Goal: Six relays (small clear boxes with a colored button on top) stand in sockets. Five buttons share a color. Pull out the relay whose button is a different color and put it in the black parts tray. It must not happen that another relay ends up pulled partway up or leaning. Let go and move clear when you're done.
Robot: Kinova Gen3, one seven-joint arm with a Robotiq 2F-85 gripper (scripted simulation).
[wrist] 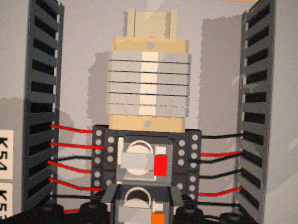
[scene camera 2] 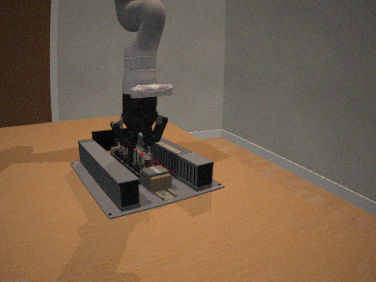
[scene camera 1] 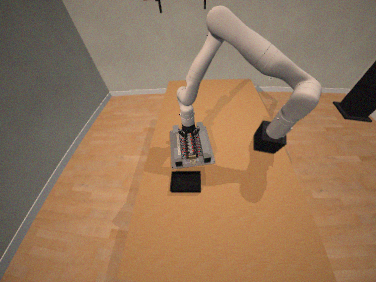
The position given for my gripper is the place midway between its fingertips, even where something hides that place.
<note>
In view: my gripper (scene camera 2: 140, 162).
My gripper also shows in the wrist view (wrist: 143, 200).
</note>
